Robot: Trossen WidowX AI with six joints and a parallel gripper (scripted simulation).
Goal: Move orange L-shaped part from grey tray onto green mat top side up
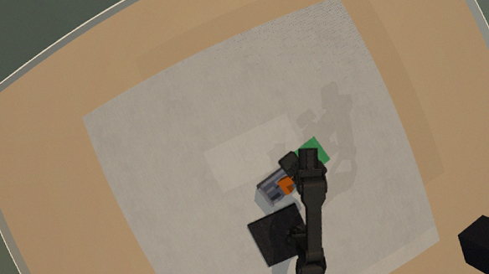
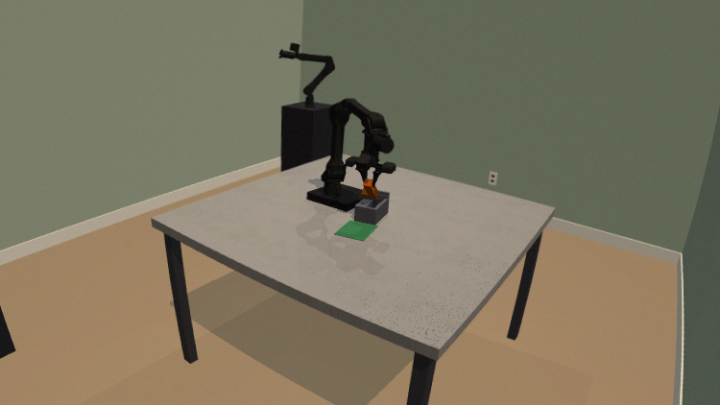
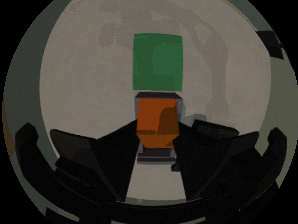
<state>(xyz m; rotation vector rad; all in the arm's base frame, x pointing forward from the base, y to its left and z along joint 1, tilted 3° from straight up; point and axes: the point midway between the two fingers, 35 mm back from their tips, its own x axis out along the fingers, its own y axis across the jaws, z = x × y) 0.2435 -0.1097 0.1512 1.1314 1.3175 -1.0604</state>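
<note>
Right now my gripper tip is 17 cm above the green mat, 9 cm to the left of it and 1 cm short of it. Round my gripper tip: orange L-shaped part 3 cm to the left, 3 cm below, 2 cm behind.
</note>
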